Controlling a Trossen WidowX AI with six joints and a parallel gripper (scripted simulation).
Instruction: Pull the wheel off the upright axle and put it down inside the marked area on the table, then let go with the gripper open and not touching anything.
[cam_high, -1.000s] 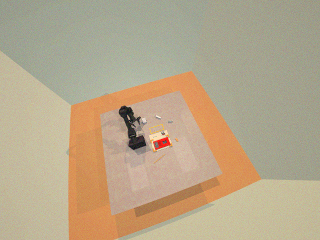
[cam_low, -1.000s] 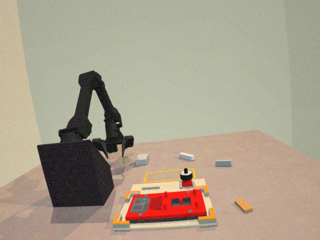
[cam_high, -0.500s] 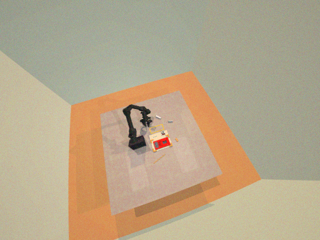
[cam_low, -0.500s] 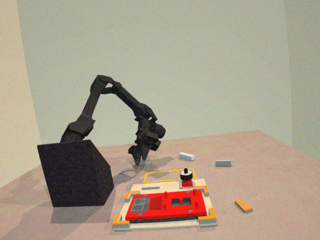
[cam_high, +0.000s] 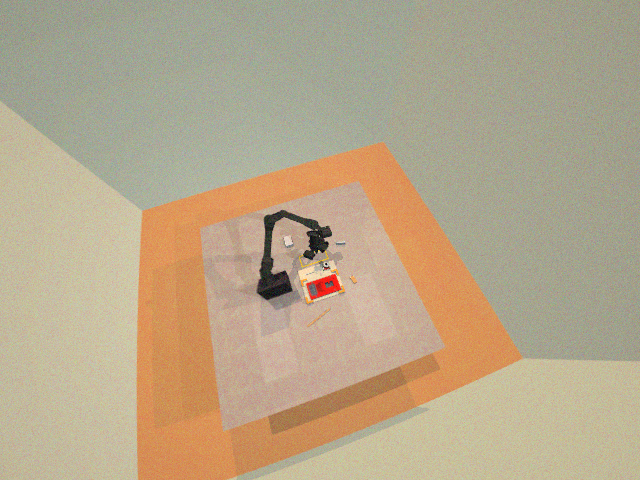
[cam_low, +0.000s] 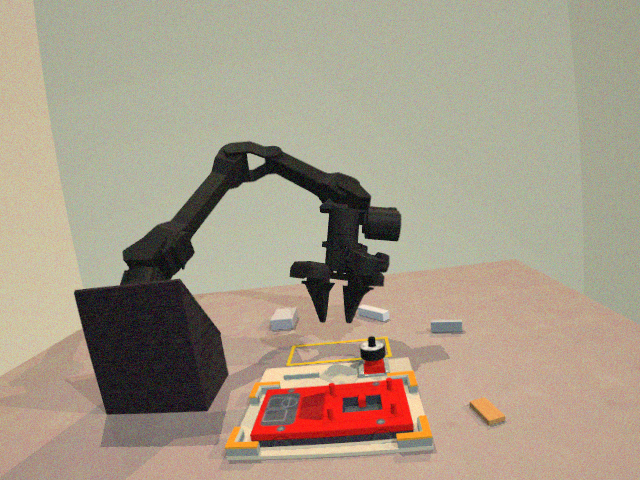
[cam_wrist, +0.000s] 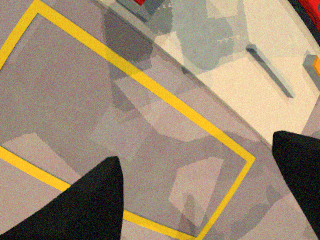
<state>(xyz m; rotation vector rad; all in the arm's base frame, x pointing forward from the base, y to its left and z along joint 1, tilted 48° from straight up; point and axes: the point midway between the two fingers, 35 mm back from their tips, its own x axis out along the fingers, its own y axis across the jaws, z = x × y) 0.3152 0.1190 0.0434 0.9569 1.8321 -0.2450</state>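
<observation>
My gripper tip is 70 mm to the left of the wheel, 60 mm short of it and 30 mm above it. Also, from my gripper tip: black axle: 80 mm to the right, 60 mm ahead, 30 mm below.
</observation>
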